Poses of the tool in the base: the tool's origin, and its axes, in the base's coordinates. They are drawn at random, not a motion.
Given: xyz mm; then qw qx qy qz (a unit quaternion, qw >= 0).
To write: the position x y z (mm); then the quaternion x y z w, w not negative. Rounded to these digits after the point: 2 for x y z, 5 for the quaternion.
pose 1, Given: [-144.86, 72.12, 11.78, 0.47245, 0.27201, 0.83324, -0.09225]
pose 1, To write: [-144.86, 72.12, 11.78, 0.27201, 0.83324, -0.09225, 0.47245]
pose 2, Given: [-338.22, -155.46, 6.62, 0.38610, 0.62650, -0.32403, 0.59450]
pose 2, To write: [-338.22, -155.46, 6.62, 0.62650, -0.32403, 0.59450, 0.38610]
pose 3, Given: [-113.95, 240.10, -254.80, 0.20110, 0.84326, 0.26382, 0.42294]
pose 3, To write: [-113.95, 240.10, -254.80, 0.84326, 0.26382, 0.42294, 0.20110]
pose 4, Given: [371.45, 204.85, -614.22, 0.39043, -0.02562, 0.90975, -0.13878]
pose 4, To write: [371.45, 204.85, -614.22, -0.02562, 0.90975, -0.13878, 0.39043]
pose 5, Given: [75.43, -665.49, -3.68, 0.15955, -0.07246, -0.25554, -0.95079]
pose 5, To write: [75.43, -665.49, -3.68, -0.07246, -0.25554, -0.95079, 0.15955]
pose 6, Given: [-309.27, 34.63, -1.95, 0.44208, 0.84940, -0.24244, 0.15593]
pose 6, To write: [-309.27, 34.63, -1.95, 0.84940, -0.24244, 0.15593, 0.44208]
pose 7, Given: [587.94, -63.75, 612.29, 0.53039, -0.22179, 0.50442, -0.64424]
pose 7, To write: [587.94, -63.75, 612.29, -0.22179, 0.50442, -0.64424, 0.53039]
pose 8, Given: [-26.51, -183.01, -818.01, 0.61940, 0.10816, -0.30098, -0.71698]
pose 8, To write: [-26.51, -183.01, -818.01, 0.10816, -0.30098, -0.71698, 0.61940]
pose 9, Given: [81.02, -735.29, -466.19, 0.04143, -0.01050, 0.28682, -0.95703]
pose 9, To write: [81.02, -735.29, -466.19, -0.01050, 0.28682, -0.95703, 0.04143]
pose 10, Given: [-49.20, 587.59, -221.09, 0.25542, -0.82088, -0.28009, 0.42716]
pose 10, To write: [-49.20, 587.59, -221.09, -0.82088, -0.28009, 0.42716, 0.25542]
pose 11, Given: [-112.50, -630.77, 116.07, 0.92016, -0.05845, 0.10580, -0.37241]
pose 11, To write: [-112.50, -630.77, 116.07, -0.05845, 0.10580, -0.37241, 0.92016]
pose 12, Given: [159.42, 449.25, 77.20, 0.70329, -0.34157, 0.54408, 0.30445]
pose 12, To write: [159.42, 449.25, 77.20, -0.34157, 0.54408, 0.30445, 0.70329]
